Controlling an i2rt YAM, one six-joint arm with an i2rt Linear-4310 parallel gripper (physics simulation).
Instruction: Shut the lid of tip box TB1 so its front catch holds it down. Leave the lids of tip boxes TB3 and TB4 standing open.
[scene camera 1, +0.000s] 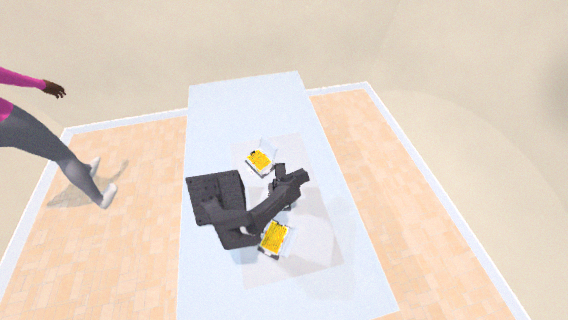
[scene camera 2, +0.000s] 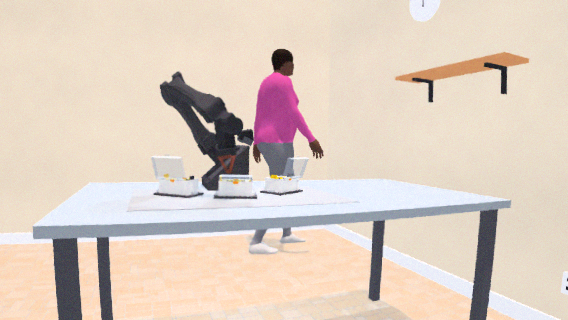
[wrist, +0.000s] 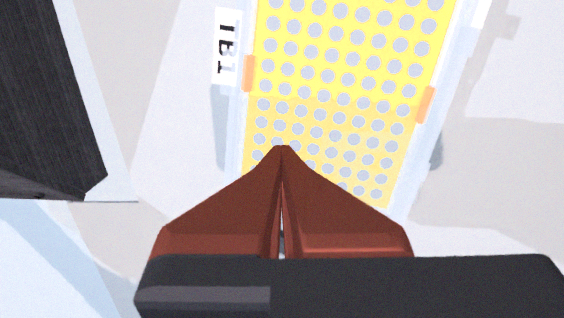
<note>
I see my gripper (wrist: 281, 158) and a pale mat (wrist: 155, 72).
</note>
